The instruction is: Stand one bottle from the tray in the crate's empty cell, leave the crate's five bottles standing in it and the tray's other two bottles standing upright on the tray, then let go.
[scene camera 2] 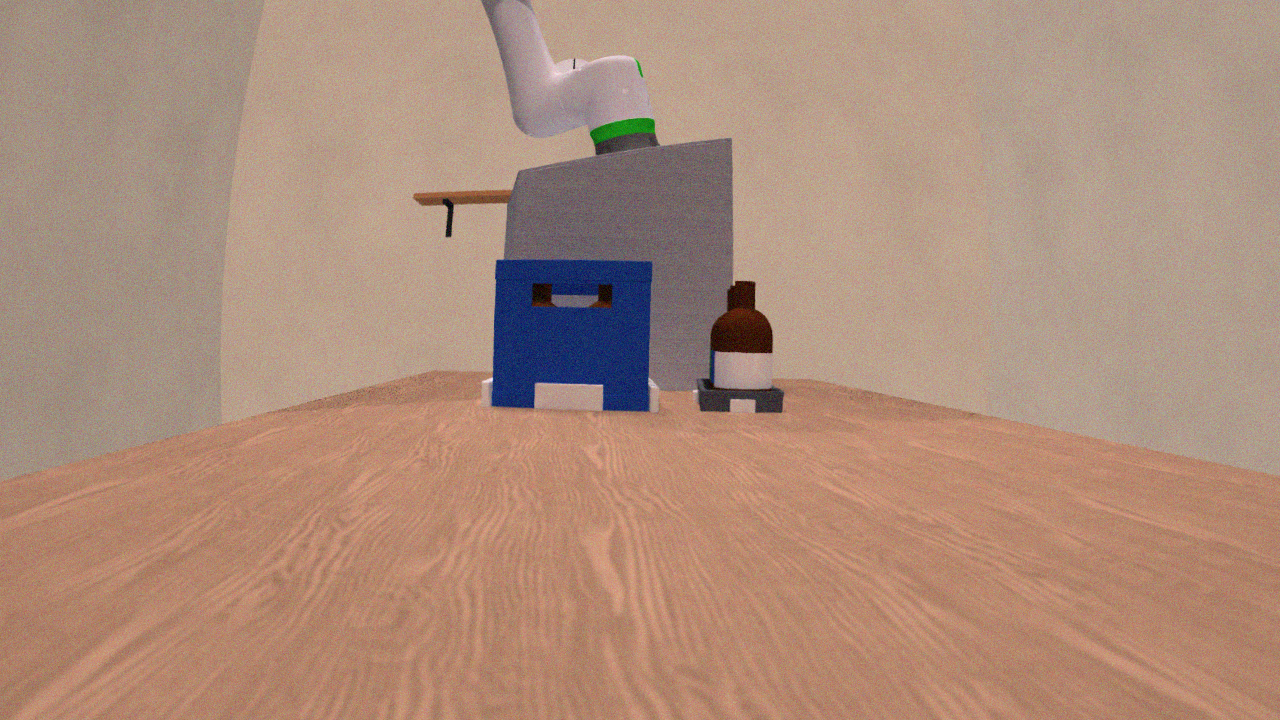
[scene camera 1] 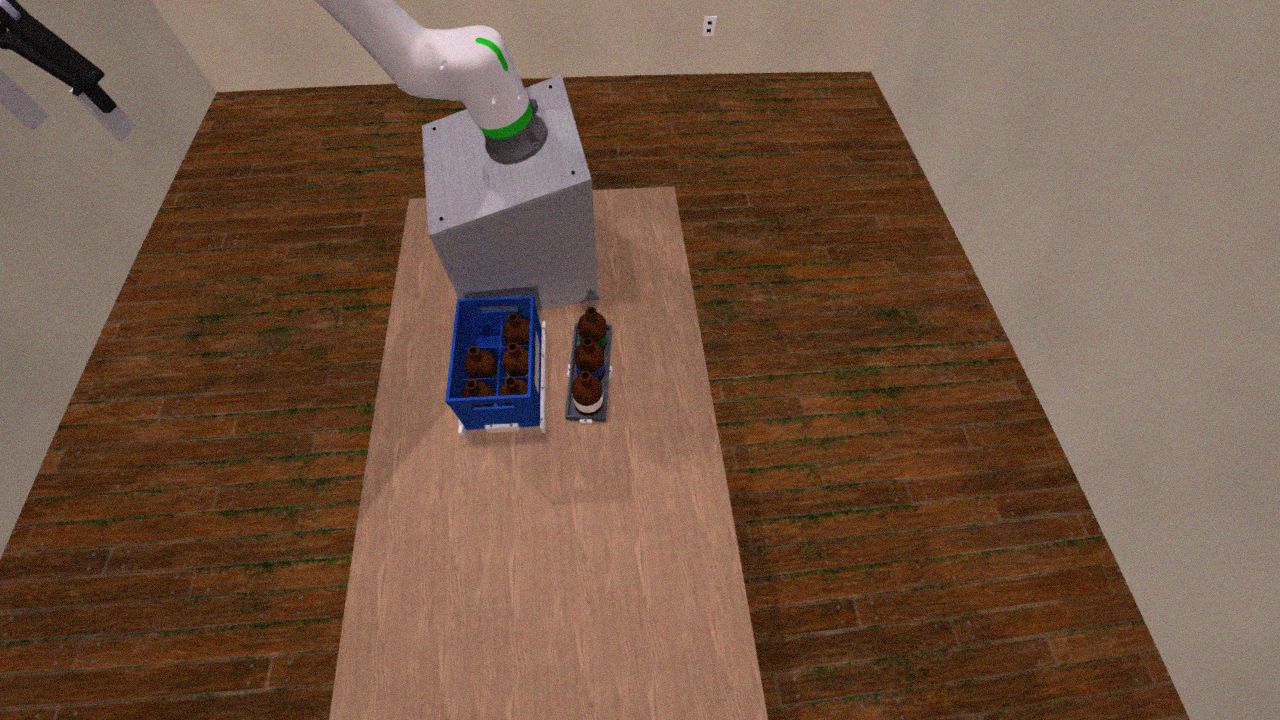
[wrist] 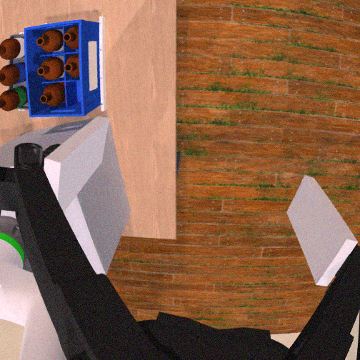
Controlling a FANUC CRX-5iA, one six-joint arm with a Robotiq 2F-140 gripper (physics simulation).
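Seen in the pictures: gripper, fingertip midpoint: (scene camera 1: pixel 82 127); arm's base, link origin: (scene camera 1: pixel 517 140).
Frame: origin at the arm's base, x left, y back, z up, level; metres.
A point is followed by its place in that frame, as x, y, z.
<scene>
The blue crate (scene camera 1: pixel 474 414) @(-0.168, -0.538, -0.319) (scene camera 2: pixel 572 349) @(-0.115, -0.541, -0.341) (wrist: pixel 90 31) holds five upright brown bottles. Its empty cell (scene camera 1: pixel 487 331) @(-0.151, -0.272, -0.380) (wrist: pixel 74 96) is the back left one in the scene camera 1 view. The dark tray (scene camera 1: pixel 599 415) @(0.123, -0.541, -0.406) (scene camera 2: pixel 716 402) @(0.057, -0.544, -0.400) stands beside the crate with three upright brown bottles: a white-labelled bottle (scene camera 1: pixel 587 390) @(0.101, -0.523, -0.289) (scene camera 2: pixel 741 333) @(0.087, -0.537, -0.317) (wrist: pixel 9 48) at the front, a blue-labelled bottle (scene camera 1: pixel 588 355) @(0.112, -0.430, -0.288) (wrist: pixel 8 75) in the middle, a green-labelled bottle (scene camera 1: pixel 591 323) @(0.128, -0.340, -0.286) (wrist: pixel 8 100) at the back. My gripper (scene camera 1: pixel 64 107) (wrist: pixel 204 167) is open and empty, away from crate and tray.
The grey robot pedestal (scene camera 1: pixel 528 259) @(-0.010, -0.199, -0.188) (scene camera 2: pixel 626 214) @(-0.025, -0.200, -0.126) (wrist: pixel 107 215) stands right behind the crate on the wooden table (scene camera 1: pixel 546 582) @(-0.033, -0.916, -0.411) (scene camera 2: pixel 626 555) @(-0.111, -1.171, -0.411) (wrist: pixel 150 150). White locating pieces edge the crate's base. A wall shelf (scene camera 2: pixel 460 197) shows at the back left in the scene camera 2 view.
</scene>
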